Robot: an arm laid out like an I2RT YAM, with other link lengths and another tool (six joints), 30 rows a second.
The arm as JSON. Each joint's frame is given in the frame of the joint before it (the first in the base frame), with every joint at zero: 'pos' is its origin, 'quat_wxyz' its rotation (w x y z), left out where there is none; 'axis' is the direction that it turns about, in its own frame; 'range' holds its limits. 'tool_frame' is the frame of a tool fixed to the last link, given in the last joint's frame.
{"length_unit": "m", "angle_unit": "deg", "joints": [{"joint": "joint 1", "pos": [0.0, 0.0, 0.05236], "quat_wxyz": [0.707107, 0.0, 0.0, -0.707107], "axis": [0.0, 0.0, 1.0], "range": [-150.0, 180.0]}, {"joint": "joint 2", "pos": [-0.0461, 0.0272, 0.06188], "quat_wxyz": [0.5, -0.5, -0.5, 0.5], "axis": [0.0, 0.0, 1.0], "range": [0.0, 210.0]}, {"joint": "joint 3", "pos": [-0.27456, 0.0, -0.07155], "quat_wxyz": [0.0, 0.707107, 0.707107, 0.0], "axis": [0.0, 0.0, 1.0], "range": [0.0, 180.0]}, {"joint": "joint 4", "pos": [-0.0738, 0.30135, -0.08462], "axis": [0.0, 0.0, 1.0], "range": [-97.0, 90.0]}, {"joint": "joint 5", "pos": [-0.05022, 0.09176, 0.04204], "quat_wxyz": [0.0, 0.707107, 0.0, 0.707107], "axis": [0.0, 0.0, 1.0], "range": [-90.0, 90.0]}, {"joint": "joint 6", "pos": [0.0, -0.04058, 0.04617], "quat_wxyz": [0.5, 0.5, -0.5, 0.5], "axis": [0.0, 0.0, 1.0], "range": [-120.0, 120.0]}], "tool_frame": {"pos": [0.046, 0.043, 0.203], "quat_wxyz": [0.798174, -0.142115, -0.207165, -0.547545]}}
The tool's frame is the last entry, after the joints.
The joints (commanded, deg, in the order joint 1, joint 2, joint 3, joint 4, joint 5, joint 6), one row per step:
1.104, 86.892, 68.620, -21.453, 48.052, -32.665
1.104, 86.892, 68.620, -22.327, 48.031, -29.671
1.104, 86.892, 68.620, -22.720, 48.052, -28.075
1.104, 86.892, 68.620, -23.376, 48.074, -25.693
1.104, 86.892, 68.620, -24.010, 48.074, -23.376
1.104, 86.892, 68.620, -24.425, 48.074, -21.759
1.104, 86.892, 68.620, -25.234, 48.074, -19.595
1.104, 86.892, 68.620, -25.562, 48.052, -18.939
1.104, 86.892, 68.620, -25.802, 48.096, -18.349
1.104, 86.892, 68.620, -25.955, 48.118, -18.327
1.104, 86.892, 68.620, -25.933, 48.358, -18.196
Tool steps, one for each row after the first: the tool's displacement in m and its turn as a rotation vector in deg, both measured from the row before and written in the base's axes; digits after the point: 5 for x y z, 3 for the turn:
-0.00100, 0.00220, -0.00358, 1.569, -1.323, -1.275
-0.00032, 0.00107, -0.00159, 0.809, -0.778, -0.713
-0.00070, 0.00160, -0.00252, 1.202, -1.093, -1.068
-0.00061, 0.00160, -0.00240, 1.172, -1.068, -1.035
-0.00031, 0.00111, -0.00156, 0.812, -0.773, -0.730
-0.00140, 0.00144, -0.00274, 1.071, -0.781, -0.988
-0.00071, 0.00050, -0.00109, 0.335, -0.154, -0.287
-0.00055, 0.00024, -0.00070, 0.257, -0.194, -0.305
-0.00064, -0.00007, -0.00039, -0.007, 0.137, -0.026
-0.00028, -0.00068, 0.00052, -0.103, -0.122, -0.233

